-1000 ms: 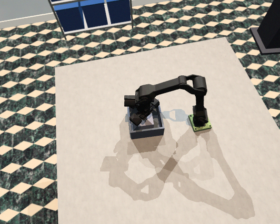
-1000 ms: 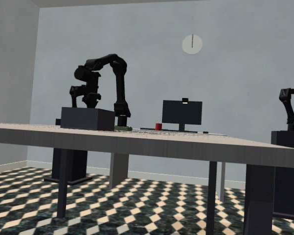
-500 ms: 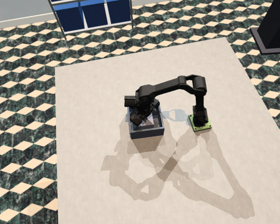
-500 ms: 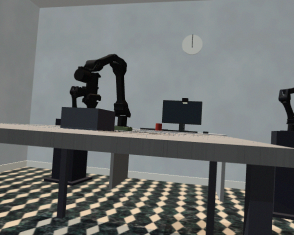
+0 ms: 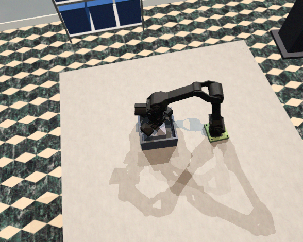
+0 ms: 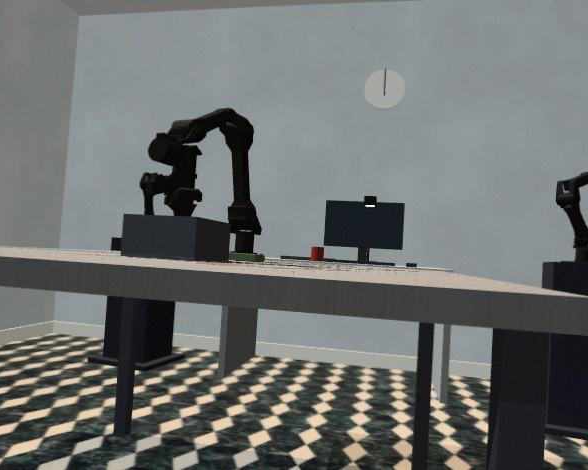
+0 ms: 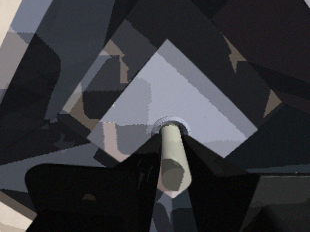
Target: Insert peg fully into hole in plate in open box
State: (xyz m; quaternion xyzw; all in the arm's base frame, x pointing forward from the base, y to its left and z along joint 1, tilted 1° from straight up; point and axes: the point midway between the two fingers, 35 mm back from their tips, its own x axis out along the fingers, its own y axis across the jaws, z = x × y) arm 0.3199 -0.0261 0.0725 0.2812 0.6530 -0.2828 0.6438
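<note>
Right now the pale grey peg is 40 mm below my hand. From my hand the other things lie so: box: 70 mm below; then plate: 50 mm below.
</note>
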